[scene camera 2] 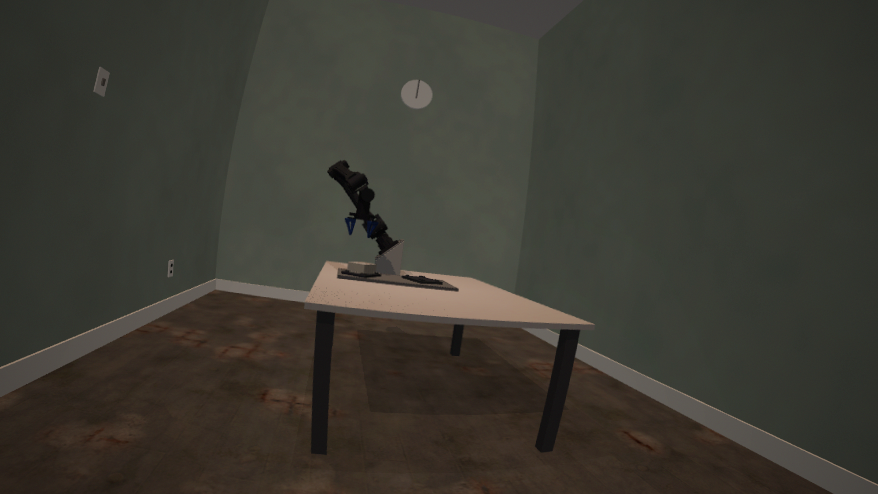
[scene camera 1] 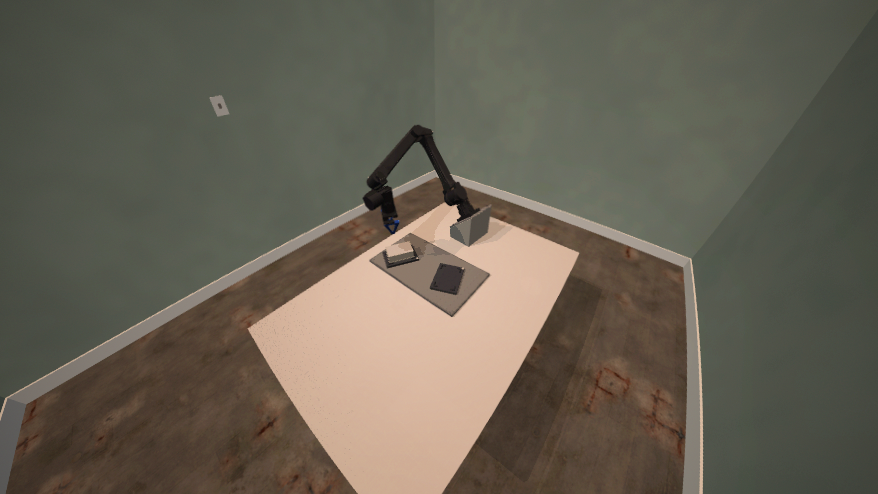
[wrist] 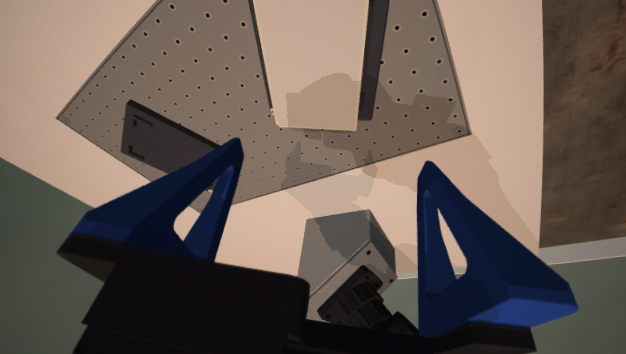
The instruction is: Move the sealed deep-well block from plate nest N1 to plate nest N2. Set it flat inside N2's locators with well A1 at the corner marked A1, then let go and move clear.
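Where they show: gripper, fingertip midpoint: (scene camera 2: pixel 359 236) (scene camera 1: pixel 391 228) (wrist: pixel 329 157); arm's base, origin of the base link: (scene camera 2: pixel 389 248) (scene camera 1: pixel 469 216) (wrist: pixel 349 293).
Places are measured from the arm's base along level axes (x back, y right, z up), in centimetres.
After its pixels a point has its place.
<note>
The pale sealed block (scene camera 1: pixel 400 250) @(x -39.3, y 12.8, z -6.3 cm) (scene camera 2: pixel 361 267) @(x -45.6, y 14.7, z -7.7 cm) (wrist: pixel 315 60) @(x -39.7, y 14.9, z -6.3 cm) sits in the dark nest N1 (scene camera 1: pixel 403 263) @(x -41.6, y 8.7, z -10.9 cm) (wrist: pixel 374 75) @(x -34.0, y 17.9, z -10.5 cm), and looks flat; its far end runs out of the wrist view. The dark nest N2 (scene camera 1: pixel 446 278) @(x -35.8, y -13.9, z -10.5 cm) (scene camera 2: pixel 422 279) @(x -42.6, y -12.7, z -10.1 cm) (wrist: pixel 155 135) @(x -39.2, y -12.9, z -10.5 cm) is empty, with black corner locators; a blue finger hides part of it in the wrist view. My gripper (scene camera 1: pixel 391 228) @(x -39.3, y 17.2, z 5.1 cm) (scene camera 2: pixel 360 235) @(x -39.3, y 17.2, z 5.1 cm) (wrist: pixel 329 157) @(x -39.3, y 17.2, z 5.1 cm) is open and empty, fingers pointing down, above the block and towards the arm-base side of it. No A1 lettering is readable.
Both nests stand on a grey perforated board (scene camera 1: pixel 423 288) @(x -46.3, y -9.4, z -11.7 cm) (wrist: pixel 200 95) @(x -40.3, y -2.1, z -11.7 cm) on the pale table (scene camera 1: pixel 392 368) @(x -79.1, y -25.7, z -13.0 cm) (scene camera 2: pixel 454 304) @(x -85.8, y -17.1, z -13.0 cm). The grey wedge-shaped arm mount (scene camera 1: pixel 475 228) @(x -3.5, y -6.9, z -3.1 cm) (scene camera 2: pixel 392 261) @(x -8.1, y -1.9, z -6.1 cm) (wrist: pixel 335 240) @(x -7.9, y 0.5, z -7.3 cm) stands behind the board. A table edge runs close to the N1 side.
</note>
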